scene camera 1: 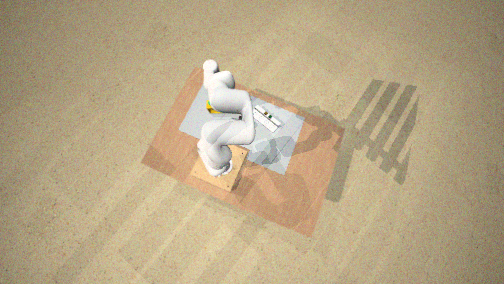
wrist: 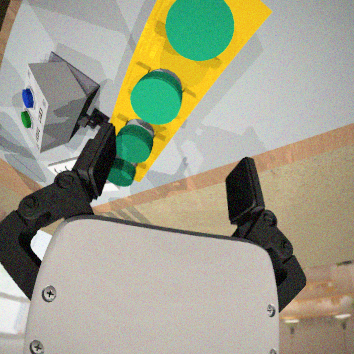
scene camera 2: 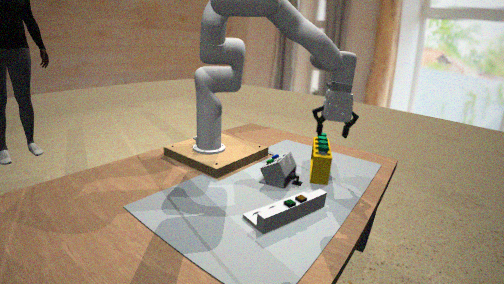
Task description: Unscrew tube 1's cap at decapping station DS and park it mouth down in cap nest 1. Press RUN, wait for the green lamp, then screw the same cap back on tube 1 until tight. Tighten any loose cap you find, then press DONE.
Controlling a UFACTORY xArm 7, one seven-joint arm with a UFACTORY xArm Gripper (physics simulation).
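Frame: origin at the arm's base, x left, y down, z back, level; millimetres.
Seen in the pictures: gripper, fingertip midpoint: [wrist: 177, 152] [scene camera 2: 331, 135]; arm's base at its link origin: [scene camera 2: 209, 148].
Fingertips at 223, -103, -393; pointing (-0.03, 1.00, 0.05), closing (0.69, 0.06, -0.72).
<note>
Pixels of each thing's middle, then the offset from my fingertips to it, as dx, dy, dz. "spot": a spot on its surface instead. Level surfaces: height alone.
- yellow rack at the middle of its body: [wrist: 159, 90] [scene camera 2: 320, 157] [scene camera 1: 223, 106] -22, +84, +22
- second cap at the middle of its body: [wrist: 156, 98] +1, +22, +35
- grey sloped box at the middle of its body: [wrist: 49, 108] [scene camera 2: 278, 167] -183, +94, +91
- blue button at the middle of its body: [wrist: 29, 97] [scene camera 2: 275, 157] -167, +72, +118
- green button at the middle of its body: [wrist: 27, 118] [scene camera 2: 270, 161] -210, +72, +106
- long white fixture at the middle of its body: [scene camera 2: 287, 203] [wrist: 77, 176] [scene camera 1: 265, 118] -334, +109, -46
- dark green block at a spot on its surface: [scene camera 2: 289, 202] spot: -364, +82, -70
- amber block at a spot on its surface: [scene camera 2: 300, 198] spot: -327, +82, -79
- grey mat at its surface level: dy +135
My open, empty gripper [scene camera 2: 333, 133] [wrist: 176, 145] hangs above the yellow rack [scene camera 1: 210, 110] [scene camera 2: 320, 170] [wrist: 250, 12], fingertips higher than the caps in the scene view. Several tubes stand in the rack in one row, each with a green cap, including a near cap [wrist: 200, 27] and a second cap [wrist: 156, 99]. I cannot tell which is tube 1 or whether any cap is loose. A grey sloped box [scene camera 2: 284, 171] [wrist: 70, 107] beside the rack carries a blue button [scene camera 2: 275, 157] [wrist: 28, 98] and a green button [scene camera 2: 270, 161] [wrist: 26, 119]; their labels are blurred.
A long white fixture [scene camera 1: 266, 118] [scene camera 2: 292, 212] with a dark green block [scene camera 2: 289, 202] and an amber block [scene camera 2: 300, 198] lies on the grey mat [scene camera 1: 291, 162] [scene camera 2: 155, 212]. The arm's wooden base [scene camera 2: 230, 162] stands behind. The wooden table's edge runs beyond the rack.
</note>
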